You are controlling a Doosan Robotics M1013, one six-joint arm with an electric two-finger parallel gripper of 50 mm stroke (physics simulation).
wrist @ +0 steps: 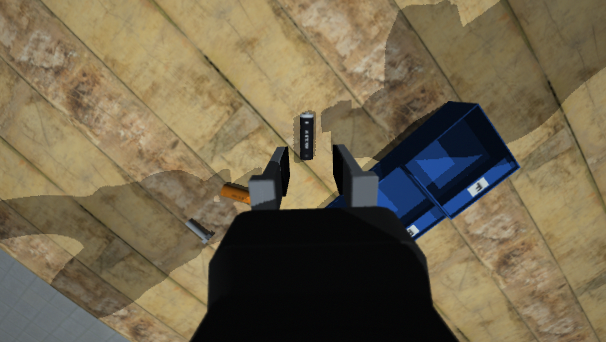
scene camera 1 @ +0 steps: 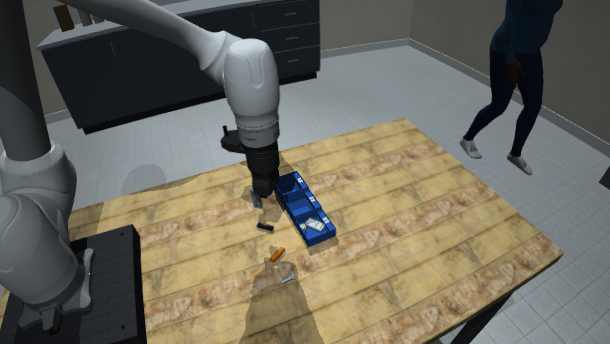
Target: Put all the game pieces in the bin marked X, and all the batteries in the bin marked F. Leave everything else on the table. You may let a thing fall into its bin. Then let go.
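Frame: origin at the arm's base, x back, y right, z up, level; millimetres.
Seen in the pictures: gripper, fingertip midpoint: (wrist: 310, 160) (scene camera 1: 260, 202); arm's base, link origin: (scene camera 1: 60, 287).
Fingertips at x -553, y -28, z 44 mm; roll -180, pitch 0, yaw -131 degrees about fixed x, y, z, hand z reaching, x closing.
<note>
Offsets run from my fingertips to a thing's top centre. "spot": to the spot under its first point.
My gripper (scene camera 1: 257, 204) (wrist: 310, 160) is open and empty, pointing down above the table. A black battery {dx +2, dy +2, dz -87 mm} (scene camera 1: 265, 227) (wrist: 306, 137) lies on the table below, just ahead of the gap between the fingertips in the wrist view. An orange battery {dx +2, dy +105, dz -87 mm} (scene camera 1: 277, 254) (wrist: 235, 193) lies to the left in the wrist view, partly hidden by a finger. Bin X {spot: dx -123, dy +114, dz -88 mm} (scene camera 1: 322, 238), at the near end of the blue tray in the scene view, holds a white domino {dx -126, dy +60, dz -87 mm} (scene camera 1: 314, 224) and a white die {dx -89, dy +59, dz -78 mm} (scene camera 1: 303, 227). Bin F (scene camera 1: 291, 186) (wrist: 452, 162), at the other end, looks empty.
A silver bolt {dx +8, dy +186, dz -88 mm} (scene camera 1: 287, 279) (wrist: 200, 231) lies on the table beyond the orange battery. The tray's middle bin {spot: dx -120, dy -34, dz -94 mm} (scene camera 1: 299, 204) (wrist: 400, 192) stands close to the gripper's right in the wrist view. A person (scene camera 1: 517, 75) stands beyond the table in the scene view.
</note>
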